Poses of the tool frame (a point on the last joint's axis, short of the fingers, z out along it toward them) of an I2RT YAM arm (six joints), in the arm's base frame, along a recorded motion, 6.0 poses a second.
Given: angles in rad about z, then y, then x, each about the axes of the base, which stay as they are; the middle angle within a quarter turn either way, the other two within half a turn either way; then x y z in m.
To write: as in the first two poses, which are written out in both.
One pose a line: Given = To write
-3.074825, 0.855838, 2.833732, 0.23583, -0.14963, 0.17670 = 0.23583, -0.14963, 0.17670, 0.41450, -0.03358, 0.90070, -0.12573
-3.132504, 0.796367, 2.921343, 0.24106, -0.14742, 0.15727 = 0.24106, -0.14742, 0.15727, 0.38585, -0.03845, 0.91637, -0.09955
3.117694, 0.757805, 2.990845, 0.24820, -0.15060, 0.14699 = 0.24820, -0.15060, 0.14699, 0.36799, -0.03892, 0.92603, -0.07436
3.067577, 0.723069, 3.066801, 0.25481, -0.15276, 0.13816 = 0.25481, -0.15276, 0.13816, 0.35193, -0.04780, 0.93357, -0.04802
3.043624, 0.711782, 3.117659, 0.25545, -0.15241, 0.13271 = 0.25545, -0.15241, 0.13271, 0.34743, -0.05006, 0.93594, -0.02826
